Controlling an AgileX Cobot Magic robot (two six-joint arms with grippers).
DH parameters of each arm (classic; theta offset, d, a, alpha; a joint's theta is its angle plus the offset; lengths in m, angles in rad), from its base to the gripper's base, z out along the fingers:
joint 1: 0 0.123 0 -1.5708
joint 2: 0.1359 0 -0.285 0
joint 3: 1.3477 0 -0.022 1.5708
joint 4: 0 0.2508 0 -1.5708
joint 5: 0 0 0.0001 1.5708
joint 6: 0 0.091 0 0
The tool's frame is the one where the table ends.
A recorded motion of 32 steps. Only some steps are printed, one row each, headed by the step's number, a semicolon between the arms.
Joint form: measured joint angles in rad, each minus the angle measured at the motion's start. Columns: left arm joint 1, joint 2, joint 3, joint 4, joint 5, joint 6; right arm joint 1, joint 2, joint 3, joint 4, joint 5, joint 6.
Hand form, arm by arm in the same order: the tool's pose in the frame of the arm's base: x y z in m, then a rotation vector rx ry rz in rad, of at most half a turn. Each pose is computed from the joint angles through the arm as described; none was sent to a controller.
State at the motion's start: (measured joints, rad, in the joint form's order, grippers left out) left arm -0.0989 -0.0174 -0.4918 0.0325 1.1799 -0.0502; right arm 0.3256 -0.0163 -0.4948 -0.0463 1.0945 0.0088
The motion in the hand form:
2: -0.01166 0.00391 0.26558 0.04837 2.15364 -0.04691; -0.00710 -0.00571 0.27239 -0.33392 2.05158 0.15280
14: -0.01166 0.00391 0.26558 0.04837 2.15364 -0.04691; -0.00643 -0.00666 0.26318 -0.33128 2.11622 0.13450
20: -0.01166 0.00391 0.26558 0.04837 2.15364 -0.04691; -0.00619 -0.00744 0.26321 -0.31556 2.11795 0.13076
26: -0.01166 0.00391 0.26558 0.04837 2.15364 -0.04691; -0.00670 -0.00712 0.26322 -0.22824 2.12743 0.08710
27: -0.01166 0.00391 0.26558 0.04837 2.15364 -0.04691; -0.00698 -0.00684 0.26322 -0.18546 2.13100 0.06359
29: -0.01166 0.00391 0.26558 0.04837 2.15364 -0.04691; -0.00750 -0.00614 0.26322 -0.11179 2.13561 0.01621
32: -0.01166 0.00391 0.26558 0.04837 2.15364 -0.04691; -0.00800 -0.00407 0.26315 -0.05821 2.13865 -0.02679
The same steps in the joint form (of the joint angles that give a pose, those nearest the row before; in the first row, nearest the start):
2: -0.0001 0.0000 0.0000 0.0001 0.0000 -0.0001; 0.0000 0.0000 0.0000 0.0077 0.0086 -0.0088
14: -0.0001 0.0000 0.0000 0.0001 0.0000 -0.0001; 0.0000 0.0000 0.0214 -0.0050 0.0518 0.0018
20: -0.0001 0.0000 0.0000 0.0001 0.0000 -0.0001; 0.0000 0.0000 0.0215 -0.0148 0.0518 0.0157
26: -0.0001 0.0000 0.0000 0.0001 0.0000 -0.0001; -0.0761 0.0000 0.0214 -0.0170 0.0518 0.0215
27: -0.0001 0.0000 0.0000 0.0001 0.0000 -0.0001; -0.1162 0.0000 0.0215 -0.0169 0.0518 0.0215
29: -0.0001 0.0000 0.0000 0.0001 0.0000 -0.0001; -0.1931 0.0000 0.0214 -0.0151 0.0518 0.0138
32: -0.0001 0.0000 0.0000 0.0001 0.0000 -0.0001; -0.2737 0.0000 0.0214 0.0023 0.0517 -0.0151

